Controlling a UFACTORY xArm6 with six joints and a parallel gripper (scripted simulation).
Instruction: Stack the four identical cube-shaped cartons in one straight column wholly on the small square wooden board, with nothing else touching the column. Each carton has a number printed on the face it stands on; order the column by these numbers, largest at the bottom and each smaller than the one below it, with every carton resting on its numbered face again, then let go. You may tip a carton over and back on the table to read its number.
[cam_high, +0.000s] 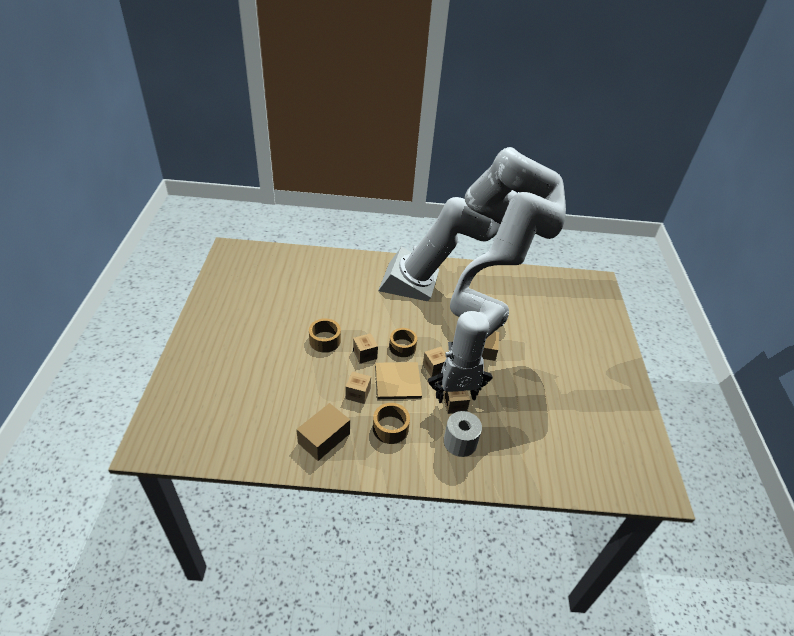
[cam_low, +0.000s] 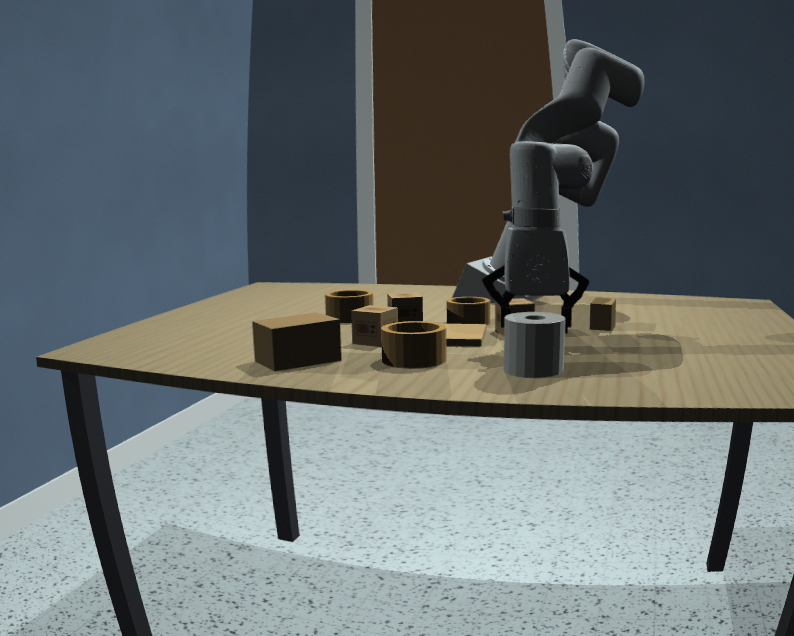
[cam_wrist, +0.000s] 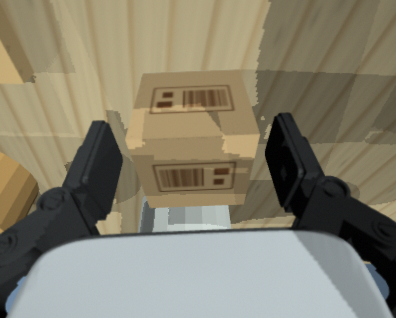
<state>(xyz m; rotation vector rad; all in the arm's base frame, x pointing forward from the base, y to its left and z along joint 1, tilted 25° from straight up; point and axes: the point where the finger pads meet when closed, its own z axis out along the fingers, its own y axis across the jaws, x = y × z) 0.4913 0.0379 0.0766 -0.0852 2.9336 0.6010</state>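
My hand is 150 mm to the left of the small square wooden board, 80 mm past it and 30 mm above it. Round my hand: larger carton box: 350 mm to the right, 100 mm ahead, 10 mm below; then narrower brown box: 190 mm behind, 130 mm to the left, 10 mm below; then brown cube carton: 240 mm to the right, 180 mm behind, 10 mm below.
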